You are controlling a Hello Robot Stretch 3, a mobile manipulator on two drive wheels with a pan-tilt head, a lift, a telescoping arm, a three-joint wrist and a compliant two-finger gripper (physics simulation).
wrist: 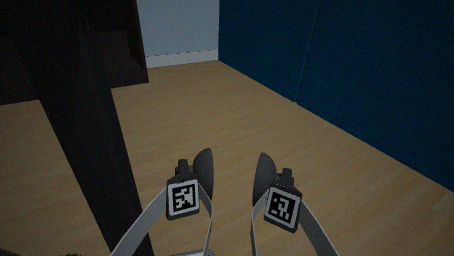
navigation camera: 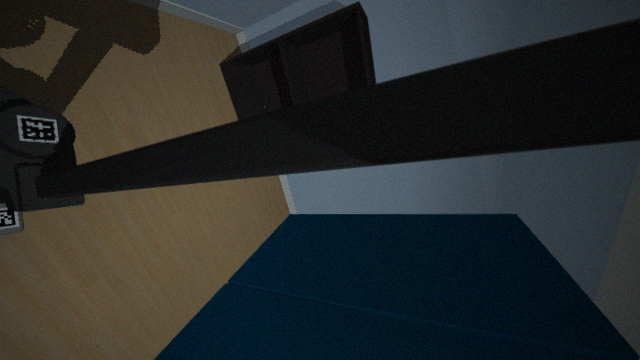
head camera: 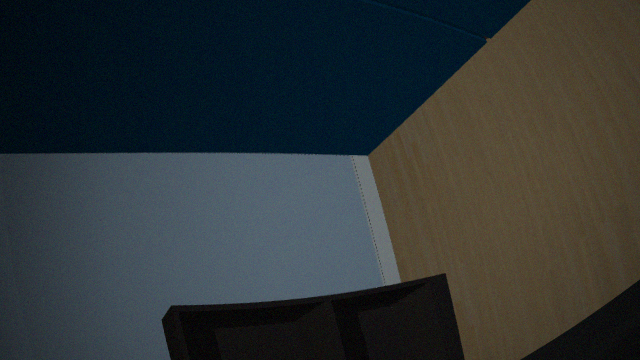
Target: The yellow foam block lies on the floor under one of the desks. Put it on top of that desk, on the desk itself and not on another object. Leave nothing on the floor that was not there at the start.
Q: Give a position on a dark bookcase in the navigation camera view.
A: At 336, 53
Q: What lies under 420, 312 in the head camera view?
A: A dark bookcase.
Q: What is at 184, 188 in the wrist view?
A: My gripper.
